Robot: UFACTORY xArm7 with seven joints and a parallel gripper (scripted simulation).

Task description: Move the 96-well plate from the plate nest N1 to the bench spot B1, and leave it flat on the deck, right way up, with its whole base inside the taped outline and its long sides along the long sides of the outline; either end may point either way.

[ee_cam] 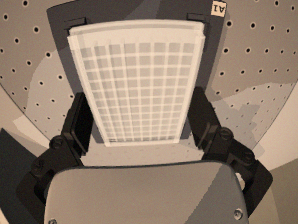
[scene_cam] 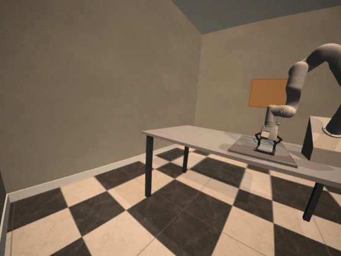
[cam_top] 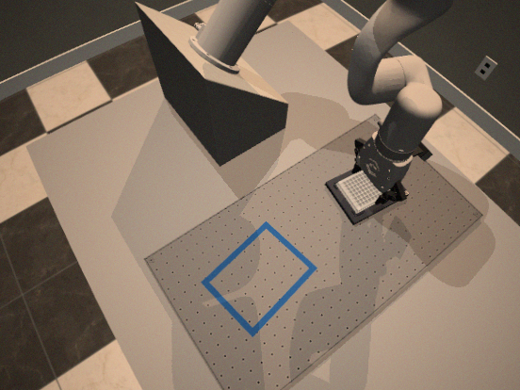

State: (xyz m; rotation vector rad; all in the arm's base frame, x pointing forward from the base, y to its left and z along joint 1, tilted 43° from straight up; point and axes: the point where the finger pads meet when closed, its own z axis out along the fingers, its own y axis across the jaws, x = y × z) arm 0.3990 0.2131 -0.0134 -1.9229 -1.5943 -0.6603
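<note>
The white 96-well plate lies 1 cm below my hand. The rest, counted from my hand: plate nest: 2 cm below.
</note>
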